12 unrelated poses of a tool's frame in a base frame.
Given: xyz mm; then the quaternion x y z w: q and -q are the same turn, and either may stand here.
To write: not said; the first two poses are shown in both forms.
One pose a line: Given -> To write
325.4 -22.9 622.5 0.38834 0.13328 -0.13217 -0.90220 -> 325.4 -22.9 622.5 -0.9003 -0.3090 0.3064 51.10
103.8 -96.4 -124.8 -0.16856 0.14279 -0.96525 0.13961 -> 103.8 -96.4 -124.8 -0.1702 0.1442 -0.9748 163.95
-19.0 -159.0 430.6 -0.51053 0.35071 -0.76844 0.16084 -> -19.0 -159.0 430.6 -0.5173 0.3553 -0.7786 161.49
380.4 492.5 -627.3 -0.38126 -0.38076 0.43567 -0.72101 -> 380.4 492.5 -627.3 0.5502 0.5495 -0.6287 87.72
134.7 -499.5 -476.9 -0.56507 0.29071 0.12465 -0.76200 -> 134.7 -499.5 -476.9 0.8726 -0.4489 -0.1925 80.72
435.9 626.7 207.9 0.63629 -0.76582 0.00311 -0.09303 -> 435.9 626.7 207.9 -0.6391 0.7692 -0.0031 169.32
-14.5 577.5 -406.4 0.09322 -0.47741 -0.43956 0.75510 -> -14.5 577.5 -406.4 0.1422 -0.7282 -0.6705 81.93
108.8 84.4 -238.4 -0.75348 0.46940 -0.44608 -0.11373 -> 108.8 84.4 -238.4 0.7584 -0.4725 0.4490 166.94
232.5 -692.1 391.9 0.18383 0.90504 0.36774 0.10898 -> 232.5 -692.1 391.9 0.1849 0.9105 0.3699 167.49
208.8 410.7 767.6 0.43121 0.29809 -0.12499 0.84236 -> 208.8 410.7 767.6 0.8002 0.5531 -0.2319 65.22
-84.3 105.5 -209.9 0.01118 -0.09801 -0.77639 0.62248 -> -84.3 105.5 -209.9 0.0143 -0.1252 -0.9920 103.00
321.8 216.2 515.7 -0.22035 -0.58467 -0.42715 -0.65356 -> 321.8 216.2 515.7 0.2911 0.7725 0.5644 98.38
